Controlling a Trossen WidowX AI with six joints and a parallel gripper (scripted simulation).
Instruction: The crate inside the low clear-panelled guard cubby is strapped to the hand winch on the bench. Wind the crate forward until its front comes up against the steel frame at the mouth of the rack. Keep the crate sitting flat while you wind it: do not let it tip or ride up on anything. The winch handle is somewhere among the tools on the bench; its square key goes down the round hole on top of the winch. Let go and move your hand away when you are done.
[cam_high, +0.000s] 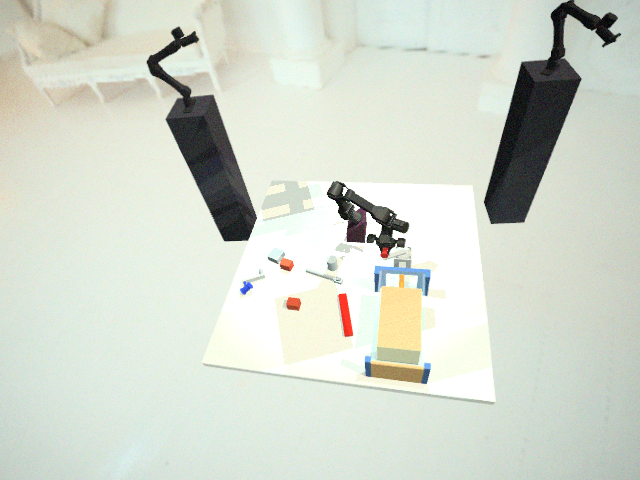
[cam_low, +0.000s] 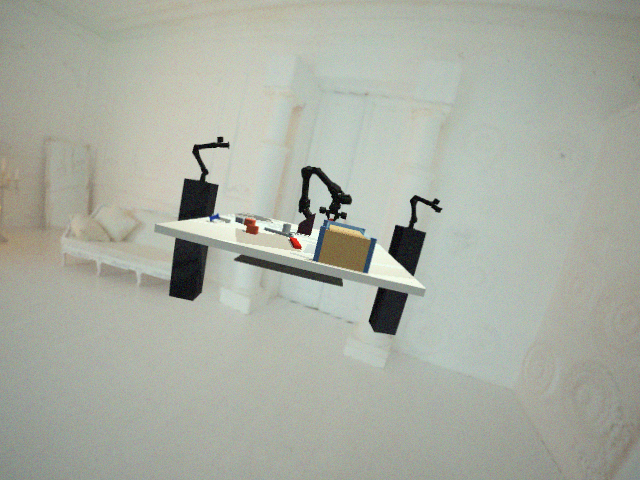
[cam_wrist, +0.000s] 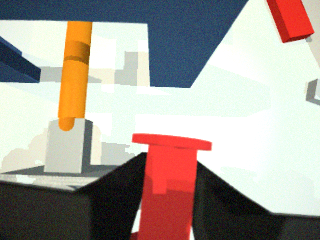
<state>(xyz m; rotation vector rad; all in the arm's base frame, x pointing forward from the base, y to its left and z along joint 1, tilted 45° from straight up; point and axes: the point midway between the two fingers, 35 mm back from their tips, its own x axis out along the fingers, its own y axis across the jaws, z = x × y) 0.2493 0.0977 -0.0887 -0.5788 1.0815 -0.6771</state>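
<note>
The red-knobbed winch handle lies 30 mm behind my gripper tip, 40 mm to the left of it and 30 mm below it. Round my gripper tip: red grip 20 mm behind; then hand winch 70 mm behind, 90 mm to the left, 100 mm below; then blue steel frame 110 mm ahead, 80 mm to the left, 30 mm below.
</note>
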